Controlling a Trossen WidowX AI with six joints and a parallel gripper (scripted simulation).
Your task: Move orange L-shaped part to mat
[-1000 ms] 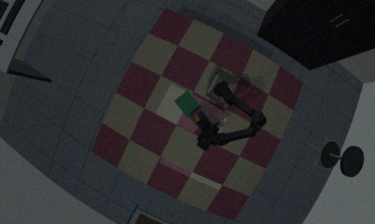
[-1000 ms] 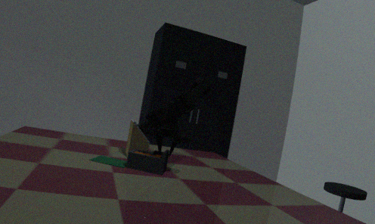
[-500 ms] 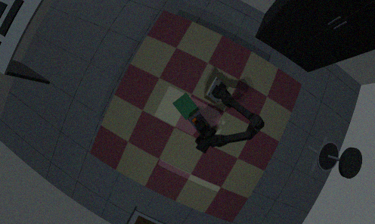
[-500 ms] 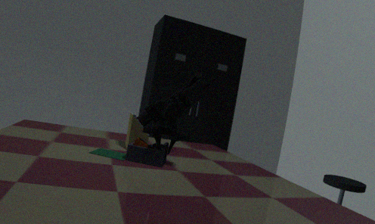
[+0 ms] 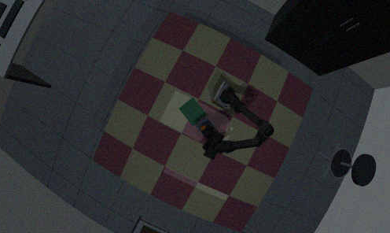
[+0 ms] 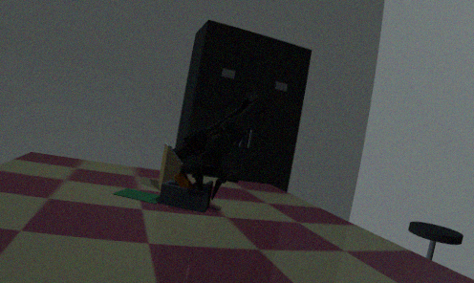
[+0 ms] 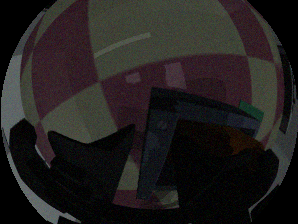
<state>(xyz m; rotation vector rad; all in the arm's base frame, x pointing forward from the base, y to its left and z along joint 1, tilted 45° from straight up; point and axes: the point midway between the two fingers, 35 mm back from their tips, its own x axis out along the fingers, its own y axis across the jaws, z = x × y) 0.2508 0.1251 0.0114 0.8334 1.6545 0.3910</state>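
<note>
Now: the orange L-shaped part 20 mm behind my gripper tip, 50 mm to the right of it and 10 mm above it. Also, from my gripper tip: green mat: 80 mm behind, 210 mm to the right, 50 mm below.
</note>
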